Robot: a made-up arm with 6 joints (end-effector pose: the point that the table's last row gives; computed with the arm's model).
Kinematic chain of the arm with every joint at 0, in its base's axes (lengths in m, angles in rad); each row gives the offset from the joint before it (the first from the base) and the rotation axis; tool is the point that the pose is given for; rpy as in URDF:
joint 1: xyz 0 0 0.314 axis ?
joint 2: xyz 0 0 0 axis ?
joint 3: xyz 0.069 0 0.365 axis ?
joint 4: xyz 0.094 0 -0.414 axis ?
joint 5: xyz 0 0 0 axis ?
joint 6: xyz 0.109 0 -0.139 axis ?
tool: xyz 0 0 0 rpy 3.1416 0 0
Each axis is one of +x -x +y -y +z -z.
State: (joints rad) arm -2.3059 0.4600 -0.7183 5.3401 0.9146 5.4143
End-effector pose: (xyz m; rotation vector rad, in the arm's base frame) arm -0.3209 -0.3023 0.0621 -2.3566 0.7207 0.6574
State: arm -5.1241 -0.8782 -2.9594 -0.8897 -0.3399 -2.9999
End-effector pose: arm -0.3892 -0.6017 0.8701 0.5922 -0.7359 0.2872
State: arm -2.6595 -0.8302 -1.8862 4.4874 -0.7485 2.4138
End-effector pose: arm 0.1593 -0.1086 1.0363 0.7263 -0.6608 1.1723
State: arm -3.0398 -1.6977 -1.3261 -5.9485 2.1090 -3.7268
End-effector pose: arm 0.2531 -0.0320 0.7612 -2.4438 -1.3356 1.3821
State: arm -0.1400 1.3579 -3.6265 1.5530 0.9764 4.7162
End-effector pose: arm 0.7578 -0.0521 0.7690 -1.1781 -1.1585 -2.3442
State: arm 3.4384 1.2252 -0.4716 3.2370 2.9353 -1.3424
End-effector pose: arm -0.3174 -0.0836 -0.0026 -0.7443 -0.8430 1.8152
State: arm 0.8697 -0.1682 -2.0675 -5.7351 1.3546 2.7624
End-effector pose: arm 0.2398 0.3749 1.0234 -1.4563 1.7521 0.9282
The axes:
joint 1: +z
joint 2: +y
joint 3: +y
joint 4: -z
joint 5: +y
joint 6: -z

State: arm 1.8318 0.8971 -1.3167 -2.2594 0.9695 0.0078
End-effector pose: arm -0.1365 0.6696 0.0078 -0.7388 1.8609 0.9678
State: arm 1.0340 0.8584 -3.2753 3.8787 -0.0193 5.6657
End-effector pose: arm 0.2822 0.6210 0.9203 -0.3562 0.6944 1.1029
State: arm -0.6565 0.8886 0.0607 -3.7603 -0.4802 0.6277
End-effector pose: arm -0.1288 -0.0186 0.2372 -0.4448 -1.7302 -0.1831
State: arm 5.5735 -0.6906 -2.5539 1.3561 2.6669 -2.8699
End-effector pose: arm -0.1055 0.2973 0.9716 -0.5248 2.5949 0.1777
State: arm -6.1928 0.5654 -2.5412 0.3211 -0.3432 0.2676
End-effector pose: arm 0.6297 0.0097 1.0022 -1.0303 0.3869 -2.3368
